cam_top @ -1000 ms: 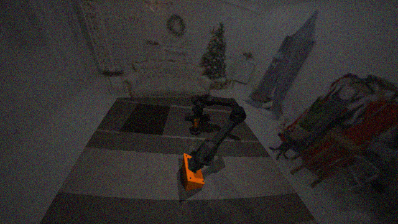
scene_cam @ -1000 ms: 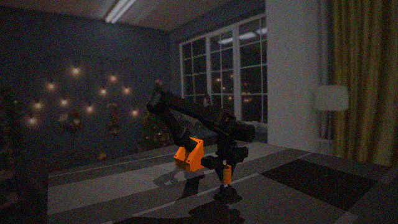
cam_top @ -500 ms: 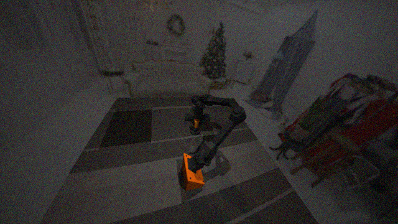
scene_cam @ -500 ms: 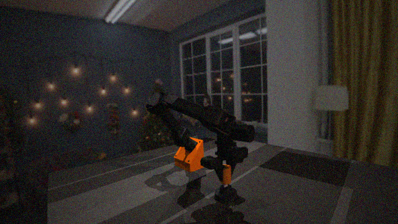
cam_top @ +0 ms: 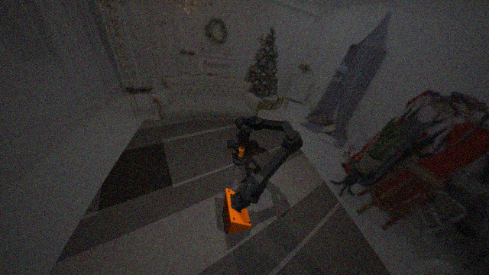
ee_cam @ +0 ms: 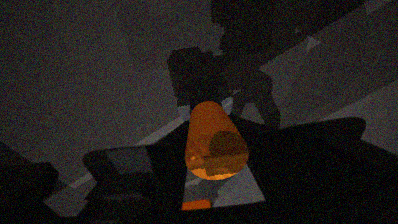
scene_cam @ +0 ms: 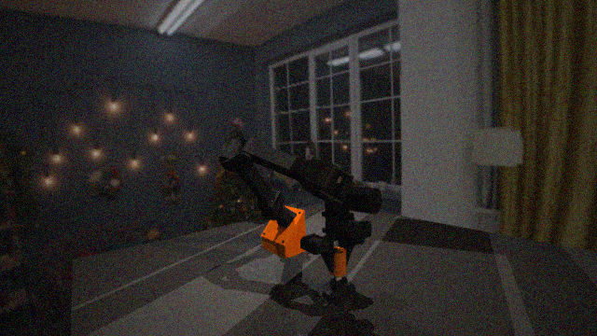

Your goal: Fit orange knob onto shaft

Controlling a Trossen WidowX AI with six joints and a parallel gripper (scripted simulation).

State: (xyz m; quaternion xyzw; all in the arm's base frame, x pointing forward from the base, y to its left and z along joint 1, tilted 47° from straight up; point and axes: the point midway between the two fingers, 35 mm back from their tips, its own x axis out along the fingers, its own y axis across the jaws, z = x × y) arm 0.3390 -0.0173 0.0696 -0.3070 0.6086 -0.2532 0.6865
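The orange knob lies 3 cm above my gripper tip. From my gripper tip the other things lie so: round pedestal 4 cm below.
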